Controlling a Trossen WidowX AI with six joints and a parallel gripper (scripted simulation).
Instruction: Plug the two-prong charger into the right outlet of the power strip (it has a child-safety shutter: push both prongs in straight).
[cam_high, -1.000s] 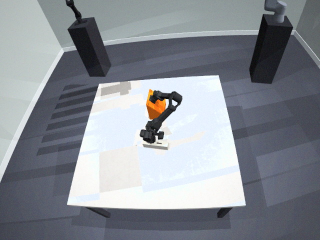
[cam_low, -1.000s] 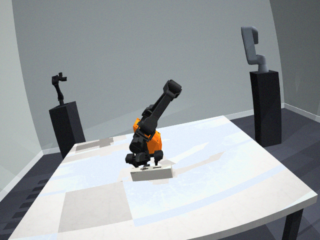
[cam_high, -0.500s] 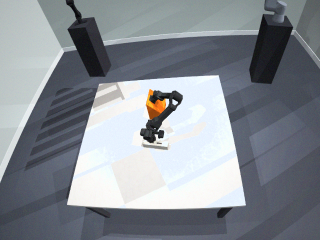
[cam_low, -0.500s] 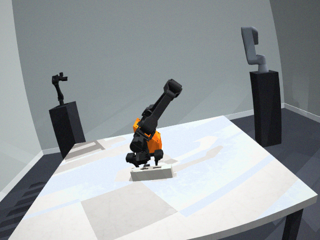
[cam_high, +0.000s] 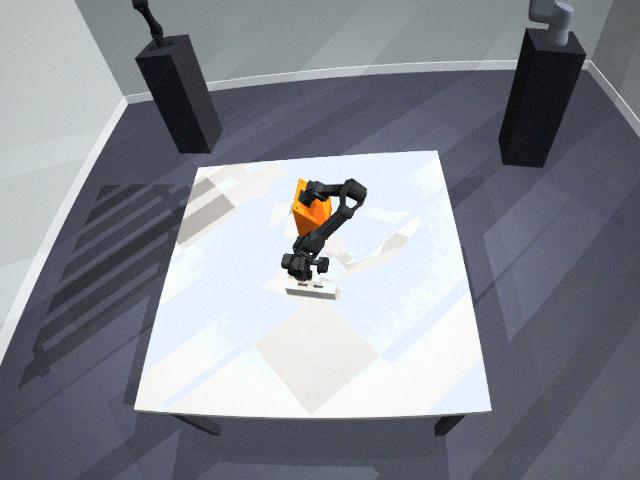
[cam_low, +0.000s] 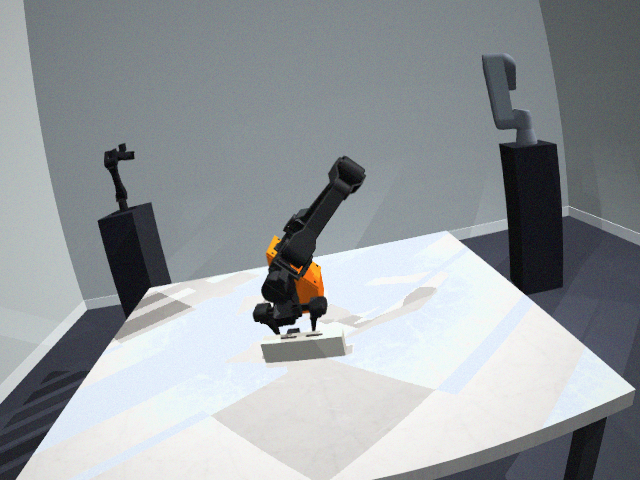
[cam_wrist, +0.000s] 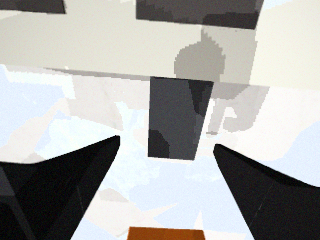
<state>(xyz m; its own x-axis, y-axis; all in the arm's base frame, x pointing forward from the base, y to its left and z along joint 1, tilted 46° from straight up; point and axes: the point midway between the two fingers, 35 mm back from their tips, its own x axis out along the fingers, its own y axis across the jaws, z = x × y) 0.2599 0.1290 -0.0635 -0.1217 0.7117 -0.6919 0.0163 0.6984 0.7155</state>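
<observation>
My gripper tip is now 5 cm short of the grey two-prong charger and 1 cm below it.
</observation>
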